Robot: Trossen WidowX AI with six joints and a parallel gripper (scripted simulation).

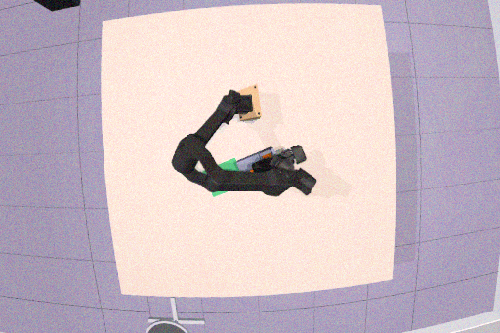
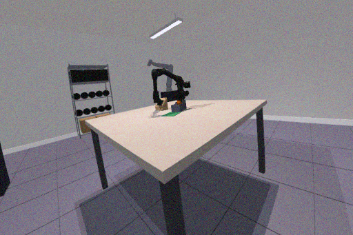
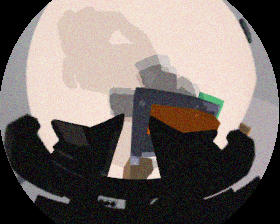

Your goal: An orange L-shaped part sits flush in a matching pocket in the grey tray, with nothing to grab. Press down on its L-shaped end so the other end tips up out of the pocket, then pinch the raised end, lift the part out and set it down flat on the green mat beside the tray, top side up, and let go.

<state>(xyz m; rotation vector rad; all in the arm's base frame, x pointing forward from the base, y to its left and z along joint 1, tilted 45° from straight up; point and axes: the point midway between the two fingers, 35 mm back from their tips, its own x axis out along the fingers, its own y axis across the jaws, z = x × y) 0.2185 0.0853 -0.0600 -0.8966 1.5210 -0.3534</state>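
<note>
The orange L-shaped part lies 1 cm ahead of my gripper tip and 5 cm to the right of it. The rest, counted from my gripper tip: green mat 7 cm ahead, 21 cm to the right, 6 cm below.
</note>
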